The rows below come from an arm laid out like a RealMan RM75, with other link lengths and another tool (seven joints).
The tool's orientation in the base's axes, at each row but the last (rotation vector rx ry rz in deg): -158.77 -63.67 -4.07; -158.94 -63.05 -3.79; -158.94 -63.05 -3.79; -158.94 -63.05 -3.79; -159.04 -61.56 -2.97; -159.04 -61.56 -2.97
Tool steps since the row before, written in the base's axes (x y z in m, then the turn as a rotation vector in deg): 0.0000 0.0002 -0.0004 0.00 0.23 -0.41; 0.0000 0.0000 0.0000 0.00 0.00 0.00; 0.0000 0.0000 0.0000 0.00 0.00 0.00; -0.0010 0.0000 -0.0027 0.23 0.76 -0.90; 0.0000 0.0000 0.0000 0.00 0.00 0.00; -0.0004 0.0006 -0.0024 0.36 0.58 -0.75
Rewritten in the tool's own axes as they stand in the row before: 0.0001 -0.0001 0.0004 0.12 -0.11 0.44; 0.0000 0.0000 0.0000 0.00 0.00 0.00; 0.0000 0.0000 0.0000 0.00 0.00 0.00; -0.0010 -0.0003 0.0027 0.59 -0.27 1.01; 0.0000 0.0000 0.0000 0.00 0.00 0.00; -0.0001 -0.0004 0.0025 0.58 -0.08 0.83
